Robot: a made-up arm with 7 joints. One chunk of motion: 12 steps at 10 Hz.
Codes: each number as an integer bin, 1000 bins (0 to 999) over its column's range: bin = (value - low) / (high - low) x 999, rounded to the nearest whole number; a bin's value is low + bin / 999 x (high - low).
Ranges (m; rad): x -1..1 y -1..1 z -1..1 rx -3.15..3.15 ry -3.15..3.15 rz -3.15..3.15
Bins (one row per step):
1: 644 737 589 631 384 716
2: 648 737 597 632 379 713
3: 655 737 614 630 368 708
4: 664 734 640 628 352 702
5: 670 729 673 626 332 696
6: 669 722 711 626 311 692
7: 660 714 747 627 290 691
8: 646 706 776 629 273 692
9: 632 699 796 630 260 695
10: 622 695 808 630 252 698
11: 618 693 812 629 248 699
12: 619 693 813 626 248 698
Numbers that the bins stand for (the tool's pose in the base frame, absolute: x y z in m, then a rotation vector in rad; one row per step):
1: 0.2893 0.4755 0.1792 0.8293 -0.7284 1.3653
2: 0.2973 0.4755 0.1952 0.8356 -0.7599 1.3464
3: 0.3113 0.4755 0.2292 0.8230 -0.8293 1.3149
4: 0.3293 0.4695 0.2813 0.8104 -0.9302 1.2770
5: 0.3413 0.4595 0.3473 0.7977 -1.0563 1.2392
6: 0.3393 0.4454 0.4234 0.7977 -1.1887 1.2140
7: 0.3213 0.4294 0.4955 0.8041 -1.3212 1.2077
8: 0.2933 0.4134 0.5536 0.8167 -1.4284 1.2140
9: 0.2653 0.3994 0.5936 0.8230 -1.5104 1.2329
10: 0.2452 0.3914 0.6176 0.8230 -1.5608 1.2518
11: 0.2372 0.3874 0.6256 0.8167 -1.5860 1.2581
12: 0.2392 0.3874 0.6276 0.7977 -1.5860 1.2518

